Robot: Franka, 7 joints.
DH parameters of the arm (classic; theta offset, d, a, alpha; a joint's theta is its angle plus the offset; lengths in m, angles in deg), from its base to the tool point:
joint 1: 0 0.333 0 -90
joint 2: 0 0 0 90
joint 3: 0 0.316 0.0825 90
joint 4: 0 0 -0.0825 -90
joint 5: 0 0.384 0 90
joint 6: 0 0 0.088 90
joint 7: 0 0.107 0 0
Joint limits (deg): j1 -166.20..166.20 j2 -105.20..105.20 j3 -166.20..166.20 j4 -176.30..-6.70 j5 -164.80..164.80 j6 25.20..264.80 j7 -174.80..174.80
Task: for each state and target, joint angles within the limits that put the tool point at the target. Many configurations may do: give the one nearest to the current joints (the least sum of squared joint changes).
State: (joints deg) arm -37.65 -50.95 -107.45 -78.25 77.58 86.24 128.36
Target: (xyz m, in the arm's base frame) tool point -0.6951 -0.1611 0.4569
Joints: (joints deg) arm -34.41 -60.03 -115.12 -77.35 78.25 91.72 128.36
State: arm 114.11 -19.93 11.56 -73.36 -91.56 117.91 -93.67
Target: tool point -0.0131 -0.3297 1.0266
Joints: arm 120.96 -65.71 26.03 -73.72 -89.74 112.53 -93.67
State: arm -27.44 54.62 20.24 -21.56 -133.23 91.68 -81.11
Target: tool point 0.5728 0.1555 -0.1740
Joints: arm -0.87 94.66 30.14 -70.09 -123.44 90.64 -81.11
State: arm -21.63 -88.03 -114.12 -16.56 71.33 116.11 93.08
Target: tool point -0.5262 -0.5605 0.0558
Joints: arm 15.93 -103.02 -115.94 -46.23 67.29 110.85 93.08
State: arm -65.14 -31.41 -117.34 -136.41 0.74 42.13 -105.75
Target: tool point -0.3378 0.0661 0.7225
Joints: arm -63.96 19.01 -137.22 -84.67 -7.93 31.30 -105.75
